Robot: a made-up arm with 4 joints.
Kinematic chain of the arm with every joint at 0, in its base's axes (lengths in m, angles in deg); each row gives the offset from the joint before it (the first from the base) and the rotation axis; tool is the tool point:
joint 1: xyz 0 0 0.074 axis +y
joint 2: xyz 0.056 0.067 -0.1 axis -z
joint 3: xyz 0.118 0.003 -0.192 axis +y
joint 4: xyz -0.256 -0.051 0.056 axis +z
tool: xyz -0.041 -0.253 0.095
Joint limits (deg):
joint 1: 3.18..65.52
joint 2: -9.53..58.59
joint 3: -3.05..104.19
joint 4: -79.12..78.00
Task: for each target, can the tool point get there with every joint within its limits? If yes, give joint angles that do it. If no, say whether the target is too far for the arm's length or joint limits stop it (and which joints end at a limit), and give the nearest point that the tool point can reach.
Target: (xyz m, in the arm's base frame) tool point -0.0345 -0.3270 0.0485
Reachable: yes | joints 20.17 52.22 88.56 10.00
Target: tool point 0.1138 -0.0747 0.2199
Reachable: yes | joints 59.18 16.22 49.65 -52.28
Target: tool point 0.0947 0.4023 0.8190
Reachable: no: joint limits stop it (at a limit: joint 1) | nearest point -0.0513 0.2013 0.2948 | short by 0.580 m
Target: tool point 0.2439 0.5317 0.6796
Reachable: no: joint limits stop it (at a limit: joint 1, joint 2) | nearest point 0.0065 0.2404 0.2519 | short by 0.569 m
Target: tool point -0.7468 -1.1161 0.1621
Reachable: no: too far | nearest point -0.1789 -0.3363 0.0222 | short by 0.975 m
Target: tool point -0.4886 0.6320 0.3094
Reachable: no: joint limits stop it (at a limit: joint 2, joint 3) | nearest point -0.2493 0.3670 0.1941 | short by 0.375 m
